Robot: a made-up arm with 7 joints. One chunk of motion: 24 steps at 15 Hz.
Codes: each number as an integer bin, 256 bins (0 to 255) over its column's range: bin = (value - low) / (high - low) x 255, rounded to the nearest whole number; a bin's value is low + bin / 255 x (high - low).
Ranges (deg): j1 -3.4..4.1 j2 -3.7..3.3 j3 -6.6..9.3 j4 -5.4..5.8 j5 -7.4..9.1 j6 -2..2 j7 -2.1..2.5
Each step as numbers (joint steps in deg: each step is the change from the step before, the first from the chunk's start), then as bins.
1 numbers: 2.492 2.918 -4.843 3.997 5.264 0.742 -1.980
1 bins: 200 241 28 214 196 175 7
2 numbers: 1.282 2.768 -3.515 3.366 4.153 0.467 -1.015
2 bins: 159 236 49 200 179 157 60
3 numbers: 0.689 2.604 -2.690 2.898 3.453 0.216 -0.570
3 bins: 139 230 63 189 168 141 85
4 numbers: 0.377 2.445 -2.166 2.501 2.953 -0.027 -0.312
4 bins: 128 224 71 180 160 126 99
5 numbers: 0.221 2.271 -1.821 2.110 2.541 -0.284 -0.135
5 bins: 123 218 77 171 154 109 109
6 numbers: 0.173 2.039 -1.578 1.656 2.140 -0.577 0.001
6 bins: 121 209 81 161 147 91 116
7 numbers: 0.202 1.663 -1.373 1.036 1.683 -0.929 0.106
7 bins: 122 195 84 147 140 68 122
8 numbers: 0.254 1.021 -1.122 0.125 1.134 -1.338 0.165
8 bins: 124 172 88 126 132 42 126
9 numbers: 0.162 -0.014 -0.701 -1.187 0.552 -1.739 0.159
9 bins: 121 134 95 96 123 17 125
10 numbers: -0.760 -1.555 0.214 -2.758 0.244 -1.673 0.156
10 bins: 90 78 109 60 118 21 125
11 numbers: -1.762 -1.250 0.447 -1.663 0.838 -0.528 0.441
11 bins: 56 89 113 85 127 94 141
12 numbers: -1.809 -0.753 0.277 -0.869 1.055 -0.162 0.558
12 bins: 54 107 110 103 131 117 147
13 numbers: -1.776 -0.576 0.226 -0.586 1.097 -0.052 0.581
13 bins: 55 114 109 110 131 124 149
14 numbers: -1.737 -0.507 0.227 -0.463 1.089 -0.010 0.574
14 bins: 57 116 109 112 131 127 148
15 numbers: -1.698 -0.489 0.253 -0.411 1.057 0.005 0.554
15 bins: 58 117 110 114 131 128 147
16 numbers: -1.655 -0.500 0.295 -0.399 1.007 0.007 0.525
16 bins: 59 117 111 114 130 128 146
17 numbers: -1.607 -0.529 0.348 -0.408 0.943 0.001 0.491
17 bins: 61 116 111 114 129 128 144
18 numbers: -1.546 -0.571 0.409 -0.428 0.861 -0.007 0.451
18 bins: 63 114 112 113 128 127 141
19 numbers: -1.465 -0.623 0.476 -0.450 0.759 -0.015 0.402
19 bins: 66 112 113 113 126 127 139
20 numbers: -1.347 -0.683 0.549 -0.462 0.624 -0.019 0.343
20 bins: 70 110 115 112 124 126 135
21 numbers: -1.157 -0.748 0.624 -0.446 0.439 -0.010 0.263
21 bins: 76 108 116 113 121 127 131
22 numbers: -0.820 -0.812 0.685 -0.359 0.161 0.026 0.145
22 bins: 88 105 117 115 117 129 124
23 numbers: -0.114 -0.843 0.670 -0.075 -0.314 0.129 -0.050
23 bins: 112 104 117 121 110 136 114
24 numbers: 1.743 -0.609 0.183 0.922 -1.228 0.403 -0.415
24 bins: 175 113 109 144 95 153 93
